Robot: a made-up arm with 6 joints. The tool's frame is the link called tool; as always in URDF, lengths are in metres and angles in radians. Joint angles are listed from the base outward.
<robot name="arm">
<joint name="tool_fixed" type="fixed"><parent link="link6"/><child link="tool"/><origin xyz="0.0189 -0.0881 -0.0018" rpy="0 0 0"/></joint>
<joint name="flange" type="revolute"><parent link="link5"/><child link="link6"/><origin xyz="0.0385 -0.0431 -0.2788" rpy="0 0 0"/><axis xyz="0 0 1"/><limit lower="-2.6" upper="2.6"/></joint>
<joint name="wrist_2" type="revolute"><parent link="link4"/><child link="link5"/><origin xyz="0.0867 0.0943 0.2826" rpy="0 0 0"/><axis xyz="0 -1 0"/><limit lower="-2.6" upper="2.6"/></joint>
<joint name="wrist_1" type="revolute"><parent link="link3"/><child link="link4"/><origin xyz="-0.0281 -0.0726 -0.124" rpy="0 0 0"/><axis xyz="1 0 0"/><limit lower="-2.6" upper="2.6"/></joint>
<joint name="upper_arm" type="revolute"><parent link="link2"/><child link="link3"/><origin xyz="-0.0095 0.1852 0.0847" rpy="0 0 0"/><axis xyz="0 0 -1"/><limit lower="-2.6" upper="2.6"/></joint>
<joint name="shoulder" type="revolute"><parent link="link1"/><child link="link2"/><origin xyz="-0.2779 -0.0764 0.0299" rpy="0 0 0"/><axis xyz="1 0 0"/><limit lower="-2.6" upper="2.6"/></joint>
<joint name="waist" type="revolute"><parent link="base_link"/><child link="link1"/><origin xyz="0 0 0.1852" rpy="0 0 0"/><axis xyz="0 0 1"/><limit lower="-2.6" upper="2.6"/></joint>
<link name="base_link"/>
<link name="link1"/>
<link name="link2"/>
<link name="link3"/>
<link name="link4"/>
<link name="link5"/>
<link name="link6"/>
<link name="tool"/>
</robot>
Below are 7 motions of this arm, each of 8 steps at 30 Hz.
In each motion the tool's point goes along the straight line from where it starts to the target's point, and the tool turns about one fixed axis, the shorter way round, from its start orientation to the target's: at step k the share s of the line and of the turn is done. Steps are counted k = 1, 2, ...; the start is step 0. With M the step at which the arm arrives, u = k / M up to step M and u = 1 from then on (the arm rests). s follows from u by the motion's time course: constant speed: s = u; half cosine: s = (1 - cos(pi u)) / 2; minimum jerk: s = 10 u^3 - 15 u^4 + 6 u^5.
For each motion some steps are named. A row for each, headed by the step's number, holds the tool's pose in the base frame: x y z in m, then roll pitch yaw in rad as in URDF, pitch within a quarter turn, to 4 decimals.
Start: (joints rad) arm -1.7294 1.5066 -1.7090 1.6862 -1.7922 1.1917
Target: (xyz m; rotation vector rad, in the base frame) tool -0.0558 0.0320 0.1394 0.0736 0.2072 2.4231
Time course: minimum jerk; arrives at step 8
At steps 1, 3, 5, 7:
1: -0.0542 -0.0294 0.1974 0.3530 0.0527 2.7372
3: -0.0546 -0.0132 0.1821 0.3034 0.0450 2.6556
5: -0.0554 0.0148 0.1556 0.2193 0.0221 2.5153
7: -0.0558 0.0310 0.1403 0.1726 0.0037 2.4355

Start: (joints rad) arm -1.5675 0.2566 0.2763 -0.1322 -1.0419 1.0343
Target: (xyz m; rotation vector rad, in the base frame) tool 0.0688 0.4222 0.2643 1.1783 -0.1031 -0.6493
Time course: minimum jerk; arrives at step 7
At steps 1, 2, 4, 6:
1: 0.0922 0.4169 0.2514 1.0815 0.3622 -0.5185
2: 0.0893 0.4176 0.2530 1.0891 0.3489 -0.5245
4: 0.0776 0.4202 0.2594 1.1201 0.2957 -0.5496
6: 0.0694 0.4221 0.2640 1.1425 0.2586 -0.5681

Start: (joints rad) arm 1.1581 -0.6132 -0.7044 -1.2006 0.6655 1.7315
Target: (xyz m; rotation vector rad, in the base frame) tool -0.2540 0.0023 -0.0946 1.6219 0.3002 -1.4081
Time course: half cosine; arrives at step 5
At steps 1, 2, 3, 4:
1: -0.2762 0.0187 -0.1058 1.3049 1.0224 -0.9413
2: -0.2701 0.0142 -0.1027 1.3227 1.0336 -0.9247
3: -0.2625 0.0086 -0.0989 1.3456 1.0471 -0.9033
4: -0.2563 0.0040 -0.0958 1.3650 1.0579 -0.8851

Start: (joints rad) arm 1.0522 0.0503 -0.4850 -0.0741 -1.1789 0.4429
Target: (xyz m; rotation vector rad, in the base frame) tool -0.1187 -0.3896 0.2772 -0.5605 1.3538 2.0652
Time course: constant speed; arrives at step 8
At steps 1, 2, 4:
1: -0.1496 -0.3680 0.2689 0.7932 0.9625 2.4457
2: -0.1452 -0.3710 0.2701 0.8438 0.9274 2.5123
4: -0.1364 -0.3772 0.2725 0.9273 0.8521 2.6284

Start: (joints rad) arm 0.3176 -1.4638 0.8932 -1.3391 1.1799 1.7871
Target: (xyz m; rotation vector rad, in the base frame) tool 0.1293 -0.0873 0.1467 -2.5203 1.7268 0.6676
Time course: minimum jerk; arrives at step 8
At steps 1, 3, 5, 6, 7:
1: 0.1524 -0.0876 0.1646 2.8422 0.1930 -1.2802
3: 0.1463 -0.0875 0.1599 2.8565 0.2371 -1.2722
5: 0.1357 -0.0874 0.1517 2.8827 0.3133 -1.2565
6: 0.1317 -0.0873 0.1486 2.8933 0.3423 -1.2498
7: 0.1297 -0.0873 0.1470 2.8987 0.3570 -1.2462

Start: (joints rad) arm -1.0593 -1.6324 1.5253 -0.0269 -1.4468 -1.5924
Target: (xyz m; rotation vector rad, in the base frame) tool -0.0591 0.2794 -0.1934 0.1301 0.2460 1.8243
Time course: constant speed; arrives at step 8
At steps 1, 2, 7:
1: -0.0296 0.3516 -0.2075 0.1948 -0.0303 2.0071
2: -0.0338 0.3413 -0.2055 0.2017 -0.0208 1.9829
7: -0.0549 0.2897 -0.1954 0.2324 0.0293 1.8629

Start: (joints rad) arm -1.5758 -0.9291 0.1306 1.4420 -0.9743 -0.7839
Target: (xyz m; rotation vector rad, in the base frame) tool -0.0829 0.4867 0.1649 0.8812 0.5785 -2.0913
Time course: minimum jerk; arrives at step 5
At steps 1, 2, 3, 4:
1: -0.1083 0.4925 0.1843 -0.1971 0.9417 -2.2484
2: -0.1013 0.4909 0.1790 -0.1871 0.9146 -2.2709
3: -0.0915 0.4887 0.1715 -0.1720 0.8767 -2.3020
4: -0.0845 0.4871 0.1661 -0.1605 0.8500 -2.3238

